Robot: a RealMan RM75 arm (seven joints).
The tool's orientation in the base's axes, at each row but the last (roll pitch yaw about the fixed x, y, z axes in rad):
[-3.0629, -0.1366, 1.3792]
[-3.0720, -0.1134, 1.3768]
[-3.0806, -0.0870, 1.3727]
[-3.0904, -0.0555, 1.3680]
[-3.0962, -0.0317, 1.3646]
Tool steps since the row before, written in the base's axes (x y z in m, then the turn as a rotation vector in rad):
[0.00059, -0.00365, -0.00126, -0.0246, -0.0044, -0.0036]
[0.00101, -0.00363, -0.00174, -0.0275, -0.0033, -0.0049]
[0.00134, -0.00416, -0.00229, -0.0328, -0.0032, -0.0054]
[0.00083, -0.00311, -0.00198, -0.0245, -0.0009, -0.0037]
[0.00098, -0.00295, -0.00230, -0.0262, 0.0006, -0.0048]
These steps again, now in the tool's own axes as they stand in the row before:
[-0.00361, 0.00133, 0.00067, -0.0094, -0.0231, 0.0042]
[-0.00354, 0.00178, 0.00123, -0.0090, -0.0260, 0.0057]
[-0.00400, 0.00225, 0.00182, -0.0100, -0.0312, 0.0065]
[-0.00298, 0.00153, 0.00174, -0.0060, -0.0236, 0.0046]
[-0.00276, 0.00166, 0.00214, -0.0049, -0.0255, 0.0058]

